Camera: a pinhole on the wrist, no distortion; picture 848 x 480 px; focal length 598.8 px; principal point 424.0 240.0 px. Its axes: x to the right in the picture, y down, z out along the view. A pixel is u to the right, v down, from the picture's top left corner.
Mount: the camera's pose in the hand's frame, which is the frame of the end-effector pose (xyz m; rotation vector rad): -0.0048 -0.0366 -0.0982 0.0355 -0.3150 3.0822
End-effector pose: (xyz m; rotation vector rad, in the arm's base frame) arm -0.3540 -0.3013 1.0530 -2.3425 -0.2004 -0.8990
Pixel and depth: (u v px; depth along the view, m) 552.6 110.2 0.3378
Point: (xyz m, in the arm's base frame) -0.2773 -0.1234 0.8795
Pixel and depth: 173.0 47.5 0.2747
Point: -0.1643 -0.1913 1.0280
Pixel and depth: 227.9 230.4 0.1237
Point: -0.3339 -0.2418 1.0950
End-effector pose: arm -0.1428 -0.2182 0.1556 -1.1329 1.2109 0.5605
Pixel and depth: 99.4 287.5 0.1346
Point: -0.0427 -0.2364 0.1181
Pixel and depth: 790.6 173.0 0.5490
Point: 0.0175 0.2367 0.4599
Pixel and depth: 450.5 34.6 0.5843
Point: 0.0430 0.2628 0.1200
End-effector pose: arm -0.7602 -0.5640 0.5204 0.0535 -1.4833 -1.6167
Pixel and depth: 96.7 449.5 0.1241
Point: -0.8656 -0.6086 0.4703
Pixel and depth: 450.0 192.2 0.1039
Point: -0.7874 -0.5624 0.4783
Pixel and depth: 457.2 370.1 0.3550
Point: -0.9877 -0.3960 0.4257
